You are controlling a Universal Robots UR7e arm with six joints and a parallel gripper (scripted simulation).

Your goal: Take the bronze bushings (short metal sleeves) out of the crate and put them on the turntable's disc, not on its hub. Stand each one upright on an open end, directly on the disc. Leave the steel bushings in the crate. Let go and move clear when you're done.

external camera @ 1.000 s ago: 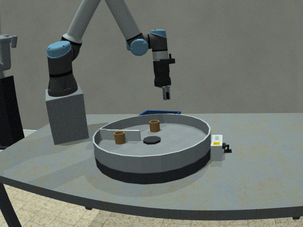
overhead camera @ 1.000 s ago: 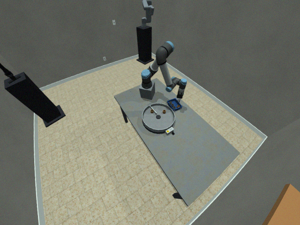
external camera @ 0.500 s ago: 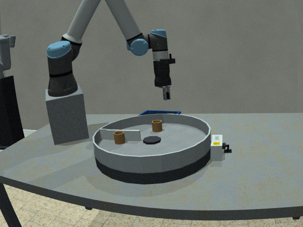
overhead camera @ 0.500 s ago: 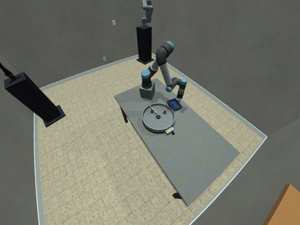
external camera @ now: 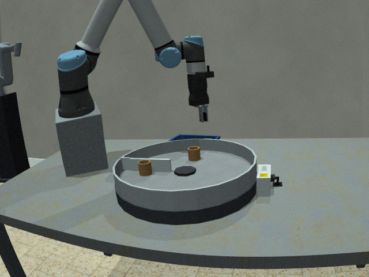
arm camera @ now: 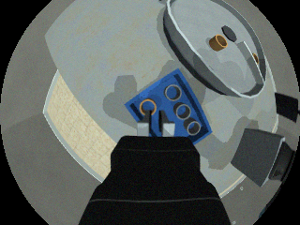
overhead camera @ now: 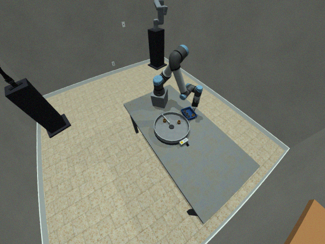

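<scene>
My gripper is now 110 mm above the blue crate and 50 mm past it. Also, from my hand: turntable disc (350 mm to the right, 90 mm below, 60 mm behind).
</scene>
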